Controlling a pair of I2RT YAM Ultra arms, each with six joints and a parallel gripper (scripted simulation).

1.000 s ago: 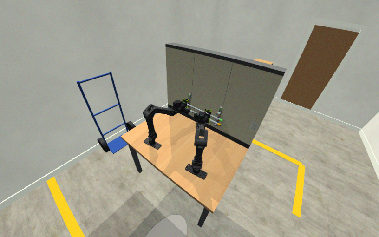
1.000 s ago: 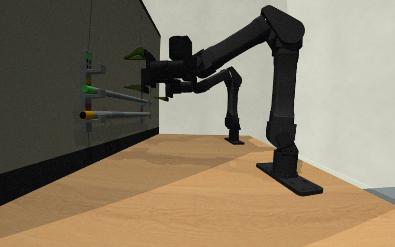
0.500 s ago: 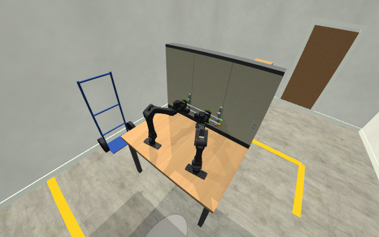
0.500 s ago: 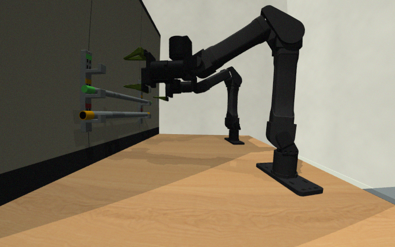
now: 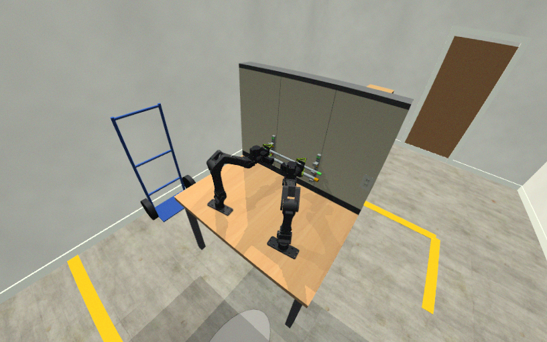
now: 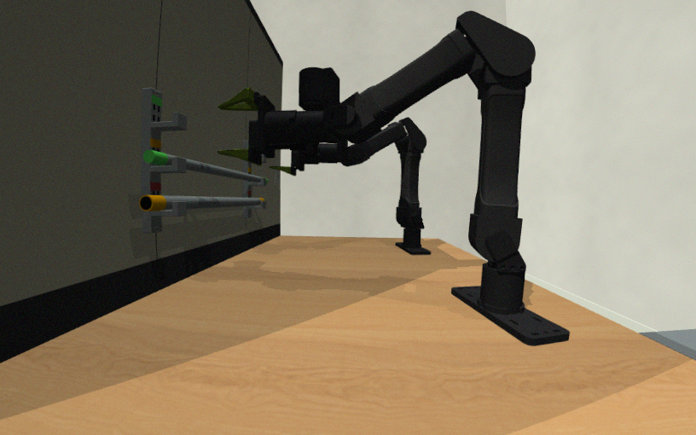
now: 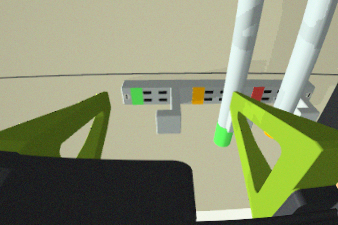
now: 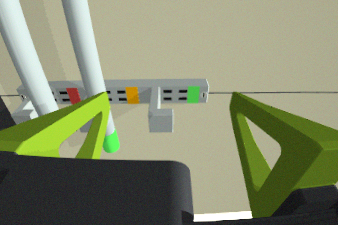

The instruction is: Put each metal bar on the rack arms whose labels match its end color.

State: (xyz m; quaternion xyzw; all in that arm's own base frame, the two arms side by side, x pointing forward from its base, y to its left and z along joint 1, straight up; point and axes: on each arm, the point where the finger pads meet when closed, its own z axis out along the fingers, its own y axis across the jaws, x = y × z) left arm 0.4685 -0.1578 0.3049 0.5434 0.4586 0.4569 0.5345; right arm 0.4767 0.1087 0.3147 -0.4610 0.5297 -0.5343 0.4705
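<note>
The green-ended bar lies 160 mm to the right of my left hand, 70 mm below it and 60 mm ahead of it. Round my left hand: orange-ended bar 150 mm to the right, 140 mm below, 70 mm ahead; then wall panel 170 mm to the right, 170 mm ahead, 120 mm above.
Now: right hand 7 cm short of the green-ended bar, 14 cm to the right of it and 8 cm above it. Also, from my right hand: orange-ended bar: 8 cm ahead, 14 cm to the left, 15 cm below; then wall panel: 19 cm ahead, 12 cm to the left, 11 cm above.
</note>
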